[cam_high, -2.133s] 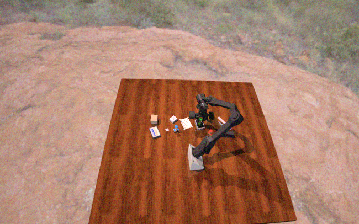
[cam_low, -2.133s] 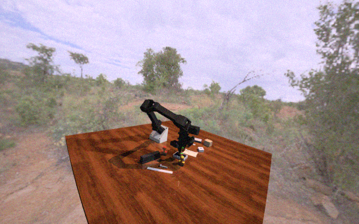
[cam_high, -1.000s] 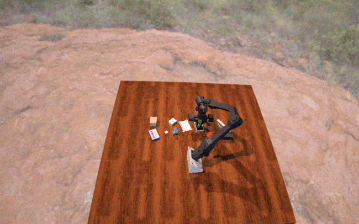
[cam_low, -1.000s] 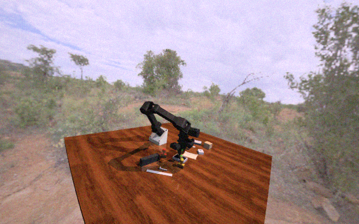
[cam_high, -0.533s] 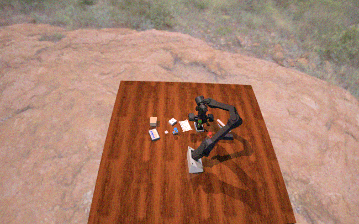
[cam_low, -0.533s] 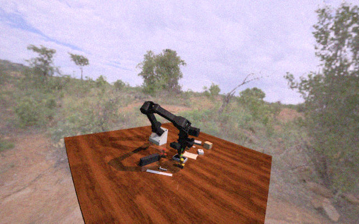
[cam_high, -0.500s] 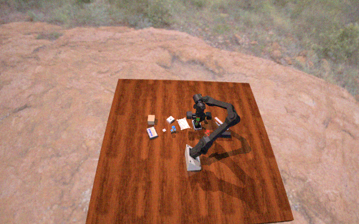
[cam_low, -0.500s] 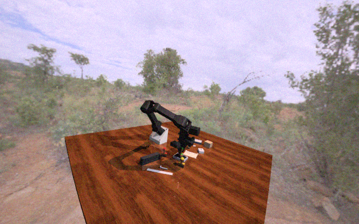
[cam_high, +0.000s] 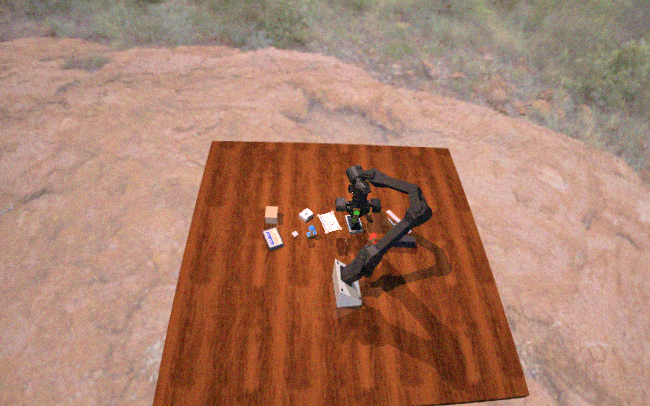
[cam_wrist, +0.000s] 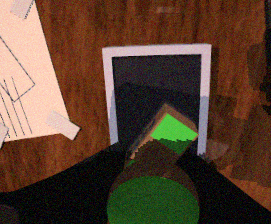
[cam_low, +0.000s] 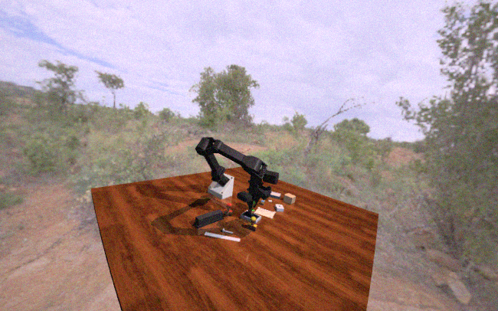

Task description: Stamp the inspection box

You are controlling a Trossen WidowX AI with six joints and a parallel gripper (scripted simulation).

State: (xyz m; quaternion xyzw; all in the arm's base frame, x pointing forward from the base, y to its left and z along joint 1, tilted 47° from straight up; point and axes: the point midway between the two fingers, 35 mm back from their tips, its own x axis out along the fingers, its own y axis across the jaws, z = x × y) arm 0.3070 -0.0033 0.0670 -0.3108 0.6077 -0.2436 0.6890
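Right now the ink pad is 5 cm below my gripper tip. From my gripper tip the other things lie so: yellow-knobbed stamp: 7 cm ahead, 6 cm to the right, 4 cm below; then red-knobbed stamp: 9 cm behind, 8 cm to the right, 4 cm below; then card: 11 cm to the left, 6 cm below, 1 cm ahead.
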